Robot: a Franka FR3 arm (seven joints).
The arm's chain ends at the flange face. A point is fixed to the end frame.
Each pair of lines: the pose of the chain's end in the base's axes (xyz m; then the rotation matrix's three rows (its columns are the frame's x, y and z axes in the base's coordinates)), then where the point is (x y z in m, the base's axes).
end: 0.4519, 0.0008, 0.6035; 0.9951, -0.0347, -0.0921; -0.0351, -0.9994, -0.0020; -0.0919, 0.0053, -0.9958
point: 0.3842 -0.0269 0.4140
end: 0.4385, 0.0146, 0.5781; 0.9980, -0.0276, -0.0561; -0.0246, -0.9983, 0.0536; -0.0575, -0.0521, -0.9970
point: 0.3779 -0.0027 0.3850
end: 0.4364, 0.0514, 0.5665; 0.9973, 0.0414, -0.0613; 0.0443, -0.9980, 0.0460; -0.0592, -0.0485, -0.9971
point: 0.3768 0.0293 0.3736
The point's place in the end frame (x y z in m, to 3 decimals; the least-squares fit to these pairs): -0.049 0.029 0.195
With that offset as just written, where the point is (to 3 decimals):
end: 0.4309, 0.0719, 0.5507; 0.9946, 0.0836, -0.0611; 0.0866, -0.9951, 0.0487; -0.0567, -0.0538, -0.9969
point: 0.373 0.048 0.358
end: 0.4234, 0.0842, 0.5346; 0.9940, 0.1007, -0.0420; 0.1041, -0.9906, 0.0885; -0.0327, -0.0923, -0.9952
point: 0.369 0.068 0.339
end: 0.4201, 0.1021, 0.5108; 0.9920, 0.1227, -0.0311; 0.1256, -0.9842, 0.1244; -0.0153, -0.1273, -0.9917
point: 0.369 0.092 0.314
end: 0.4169, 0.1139, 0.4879; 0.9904, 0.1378, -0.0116; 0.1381, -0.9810, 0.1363; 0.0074, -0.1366, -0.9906
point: 0.370 0.105 0.290
